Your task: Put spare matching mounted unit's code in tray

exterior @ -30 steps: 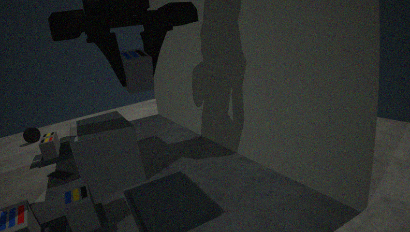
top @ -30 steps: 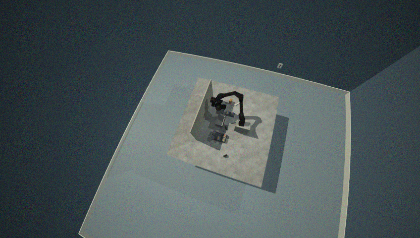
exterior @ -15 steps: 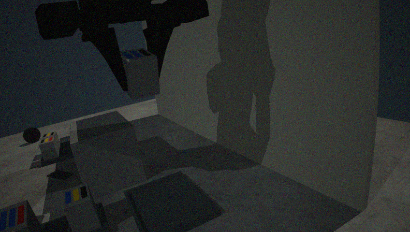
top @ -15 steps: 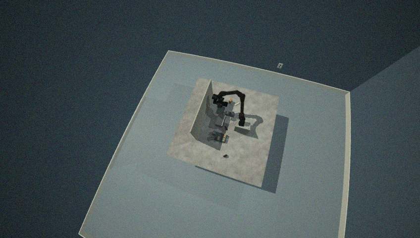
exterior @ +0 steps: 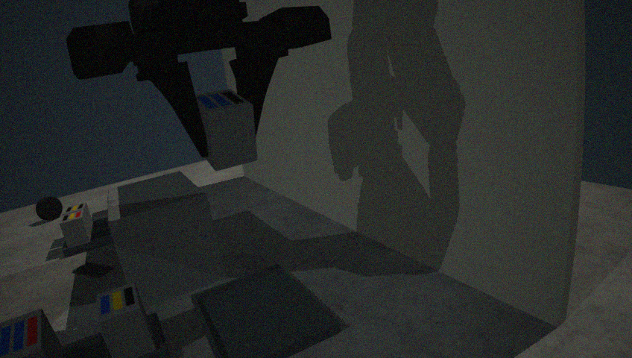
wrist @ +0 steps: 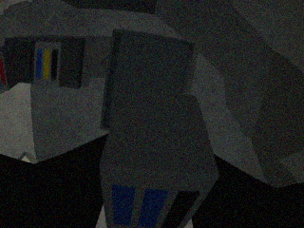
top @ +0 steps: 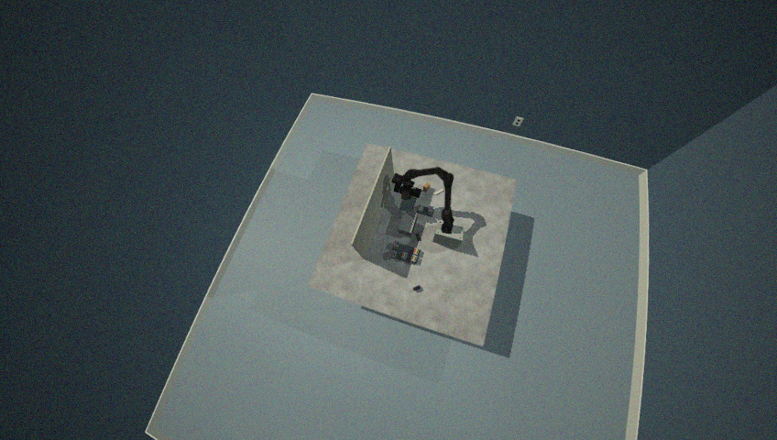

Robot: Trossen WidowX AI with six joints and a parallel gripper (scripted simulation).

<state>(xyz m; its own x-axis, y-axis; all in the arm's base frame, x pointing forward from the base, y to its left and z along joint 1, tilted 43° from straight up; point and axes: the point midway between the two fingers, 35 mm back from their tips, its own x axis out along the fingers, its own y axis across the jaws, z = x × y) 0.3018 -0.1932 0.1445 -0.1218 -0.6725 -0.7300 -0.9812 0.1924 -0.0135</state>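
Right now my gripper tip is 15 cm above the dark flat tray. From my gripper tip the other things lie so: grey spare block (3 cm above); then upright wall (20 cm ahead, 14 cm to the left, 7 cm above).
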